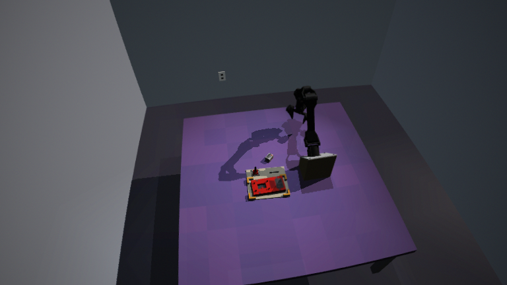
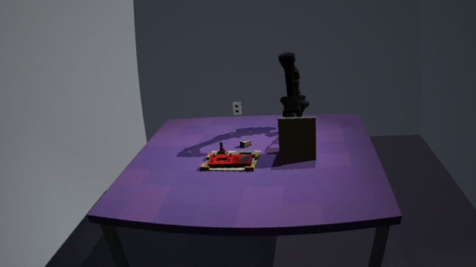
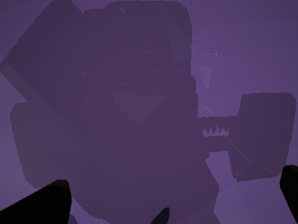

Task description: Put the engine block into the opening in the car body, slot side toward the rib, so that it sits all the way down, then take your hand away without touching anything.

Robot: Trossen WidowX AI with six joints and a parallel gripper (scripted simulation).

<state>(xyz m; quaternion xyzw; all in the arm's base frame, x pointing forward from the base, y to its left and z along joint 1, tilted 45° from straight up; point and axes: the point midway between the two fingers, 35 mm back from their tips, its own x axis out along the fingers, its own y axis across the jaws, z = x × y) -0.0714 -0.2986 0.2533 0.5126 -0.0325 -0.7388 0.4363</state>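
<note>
The engine block lies 300 mm ahead of my gripper tip, 210 mm to the left of it and 60 mm below it. From my gripper tip the other things lie so: dark upright post 420 mm ahead, 300 mm to the left, 40 mm below.
</note>
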